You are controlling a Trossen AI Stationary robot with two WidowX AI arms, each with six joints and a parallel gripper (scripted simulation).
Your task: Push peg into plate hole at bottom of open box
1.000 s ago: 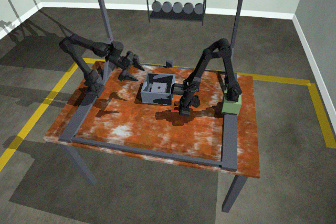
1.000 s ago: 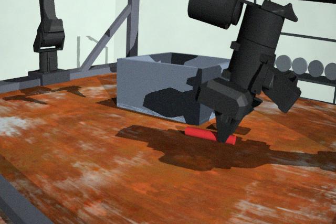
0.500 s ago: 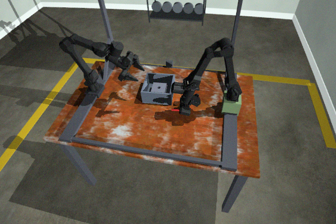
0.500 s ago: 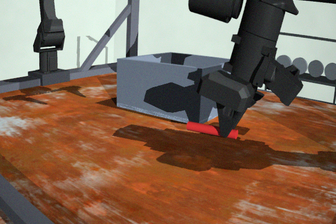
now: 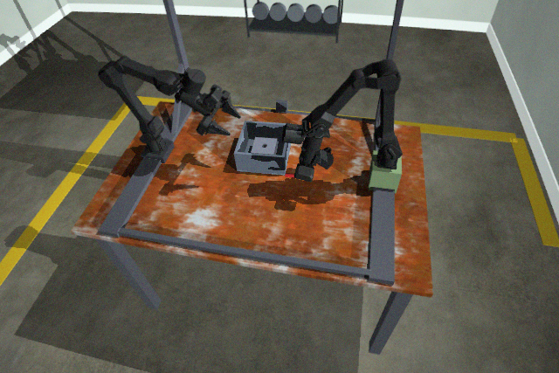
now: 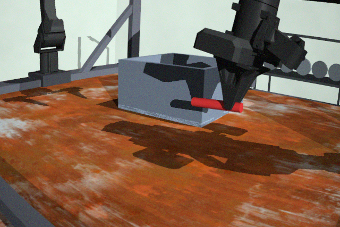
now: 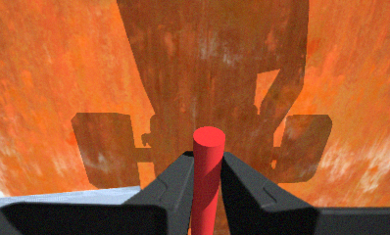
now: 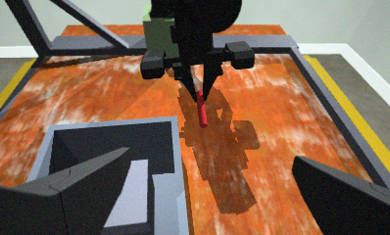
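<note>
Right now the red peg is 3 cm to the right of my left hand and 3 cm below it. Also, from my left hand: grey plate (13 cm behind, 18 cm to the right, 5 cm below); grey box (13 cm behind, 18 cm to the right, 6 cm below).
</note>
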